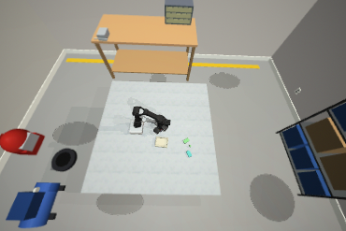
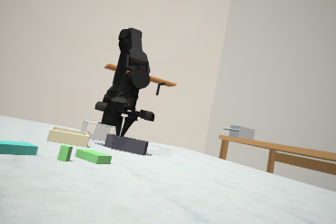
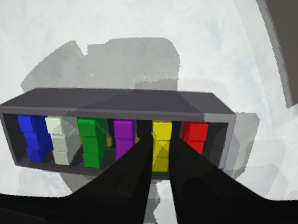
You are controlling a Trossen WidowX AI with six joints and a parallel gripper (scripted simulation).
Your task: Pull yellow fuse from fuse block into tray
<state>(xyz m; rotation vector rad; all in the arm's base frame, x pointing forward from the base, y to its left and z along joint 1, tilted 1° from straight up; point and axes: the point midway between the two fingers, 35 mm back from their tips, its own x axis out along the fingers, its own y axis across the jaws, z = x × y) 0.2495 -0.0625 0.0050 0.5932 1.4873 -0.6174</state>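
Now: the red fuse 1 cm to the right of my gripper tip, 1 cm below it and 1 cm behind it. From my gripper tip the other things lie so: purple fuse 1 cm to the left, 1 cm below, 1 cm ahead; green fuse 3 cm to the left, 3 cm ahead, 1 cm below; yellow fuse 1 cm below.
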